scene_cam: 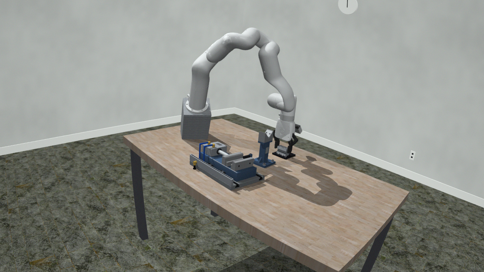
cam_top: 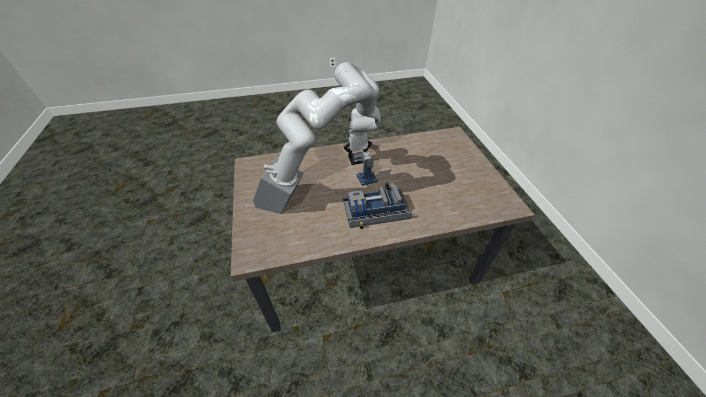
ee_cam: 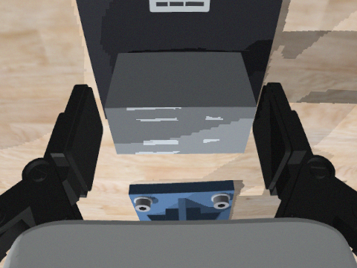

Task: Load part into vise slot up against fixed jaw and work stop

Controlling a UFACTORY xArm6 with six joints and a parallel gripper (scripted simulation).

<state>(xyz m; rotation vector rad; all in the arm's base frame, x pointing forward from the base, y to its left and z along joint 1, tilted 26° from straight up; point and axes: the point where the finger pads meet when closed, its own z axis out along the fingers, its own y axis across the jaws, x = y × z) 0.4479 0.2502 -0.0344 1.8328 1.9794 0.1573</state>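
Now: hand 10 mm to the left of the grey block and 10 mm above it. The rest, counted from my hand: dark work stop rod (70 mm ahead, 340 mm to the right, 50 mm above); blue v-block stand (10 mm ahead, 160 mm to the right, 20 mm above); black infeed plate (10 mm to the left, 40 mm below).
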